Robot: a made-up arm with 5 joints.
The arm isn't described. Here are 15 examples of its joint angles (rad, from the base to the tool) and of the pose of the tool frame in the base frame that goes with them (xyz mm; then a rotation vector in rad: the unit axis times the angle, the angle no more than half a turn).
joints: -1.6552 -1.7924 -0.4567 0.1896 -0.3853
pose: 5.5 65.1 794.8 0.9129 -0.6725 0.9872
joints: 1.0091 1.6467 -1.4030 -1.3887 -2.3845
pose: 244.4 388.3 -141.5 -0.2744 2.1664 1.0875
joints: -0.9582 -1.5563 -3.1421 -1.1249 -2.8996
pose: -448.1 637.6 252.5 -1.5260 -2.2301 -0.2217
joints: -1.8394 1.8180 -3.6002 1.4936 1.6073
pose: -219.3 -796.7 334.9 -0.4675 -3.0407 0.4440
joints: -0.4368 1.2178 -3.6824 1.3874 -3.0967
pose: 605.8 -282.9 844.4 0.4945 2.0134 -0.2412
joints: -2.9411 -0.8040 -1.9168 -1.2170 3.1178
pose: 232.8 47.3 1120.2 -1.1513 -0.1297 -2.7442
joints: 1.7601 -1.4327 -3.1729 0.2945 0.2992
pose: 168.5 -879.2 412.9 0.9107 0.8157 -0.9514
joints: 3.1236 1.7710 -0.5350 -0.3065 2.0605
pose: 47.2 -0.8 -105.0 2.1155 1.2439 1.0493
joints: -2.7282 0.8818 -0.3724 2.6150 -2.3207
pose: -131.4 -57.6 213.9 -0.0197 0.0041 -1.9073
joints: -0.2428 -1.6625 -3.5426 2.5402 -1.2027
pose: -706.1 174.9 220.3 0.4771 0.2484 1.6605
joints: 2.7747 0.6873 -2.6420 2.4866 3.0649
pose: -619.7 238.2 760.6 2.8937 -0.4228 0.7771
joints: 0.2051 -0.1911 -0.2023 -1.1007 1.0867
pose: 330.7 68.8 449.8 -1.6717 0.7886 -1.3669
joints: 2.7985 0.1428 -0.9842 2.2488 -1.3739
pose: -409.5 146.3 440.5 -0.9407 1.6606 -1.2259
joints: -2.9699 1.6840 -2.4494 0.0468 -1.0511
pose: -818.4 -141.9 -2.0 1.4136 -2.0166 -0.3938
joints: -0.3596 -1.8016 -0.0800 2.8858 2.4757
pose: -34.7 13.0 477.7 0.3353 -2.1720 -0.5919
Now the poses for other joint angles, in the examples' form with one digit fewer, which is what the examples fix.
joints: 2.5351 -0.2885 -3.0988 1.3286 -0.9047
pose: 160 -111 1233 0.176 -1.170 -1.349
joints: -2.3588 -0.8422 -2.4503 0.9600 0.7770
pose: 267 266 1181 0.003 -0.893 1.466
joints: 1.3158 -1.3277 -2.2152 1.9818 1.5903
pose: -131 -502 946 -1.569 0.217 -0.184
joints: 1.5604 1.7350 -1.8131 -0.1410 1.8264
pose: 6 567 -244 -2.898 0.388 0.039
